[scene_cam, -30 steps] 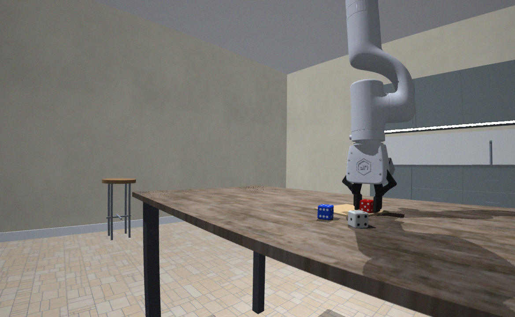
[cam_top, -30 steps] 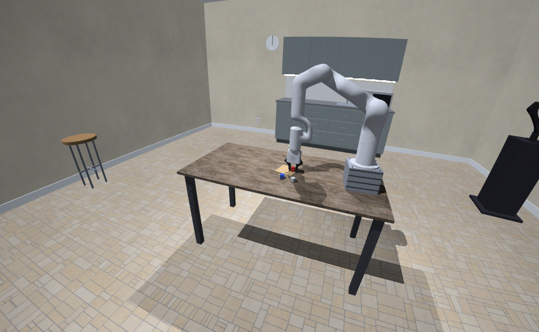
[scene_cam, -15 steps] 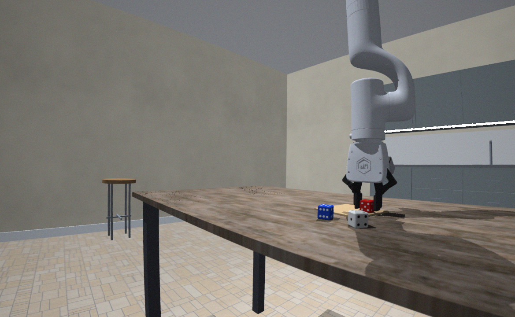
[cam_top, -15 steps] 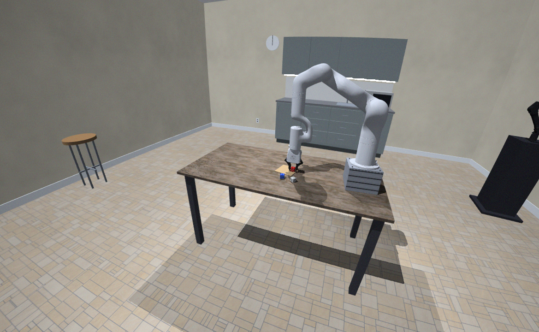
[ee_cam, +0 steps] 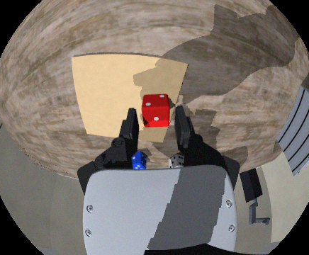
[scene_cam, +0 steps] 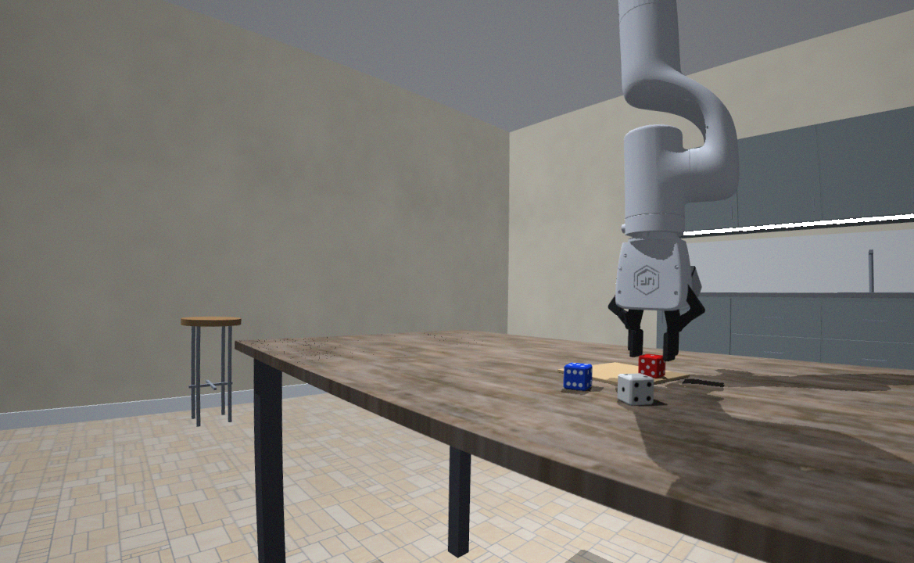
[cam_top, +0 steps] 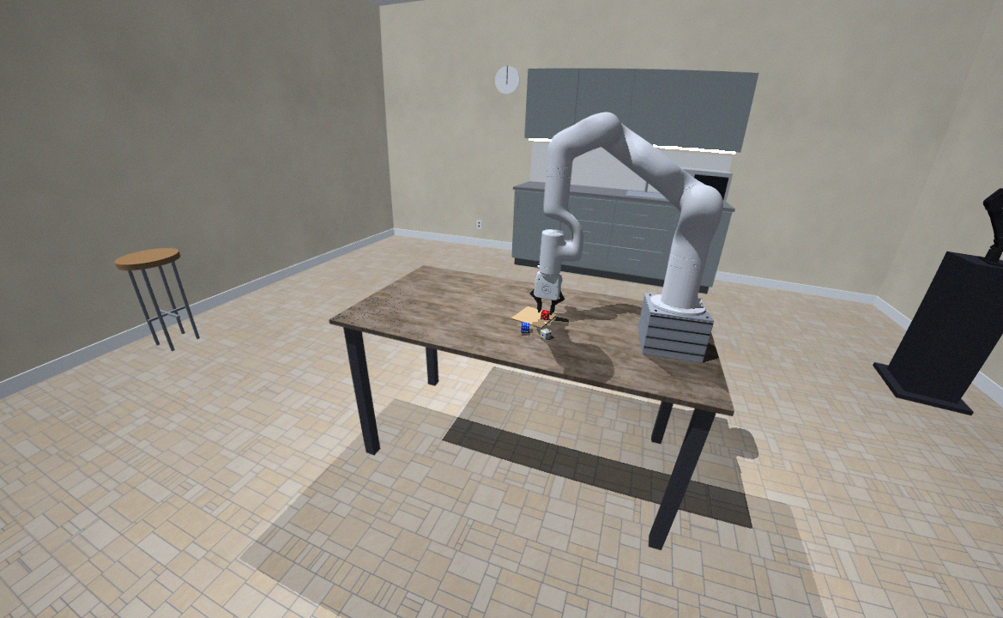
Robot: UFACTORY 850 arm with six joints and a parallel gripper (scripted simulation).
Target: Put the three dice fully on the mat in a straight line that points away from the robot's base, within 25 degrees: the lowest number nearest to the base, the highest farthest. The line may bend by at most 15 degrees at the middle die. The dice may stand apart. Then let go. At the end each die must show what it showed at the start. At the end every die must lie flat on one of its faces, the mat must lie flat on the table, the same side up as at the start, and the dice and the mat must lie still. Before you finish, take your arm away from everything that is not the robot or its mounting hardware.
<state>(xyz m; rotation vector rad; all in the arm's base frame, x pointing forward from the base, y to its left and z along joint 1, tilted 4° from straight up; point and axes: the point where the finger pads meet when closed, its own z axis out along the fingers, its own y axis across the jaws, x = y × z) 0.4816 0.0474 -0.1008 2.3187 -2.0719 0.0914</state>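
The red die is 3 cm below my hand. Round my hand: tan mat: 5 cm below, 5 cm ahead, 1 cm to the left; blue die: 14 cm to the left, 3 cm below, 3 cm ahead; white die: 14 cm to the left, 6 cm behind, 3 cm below.
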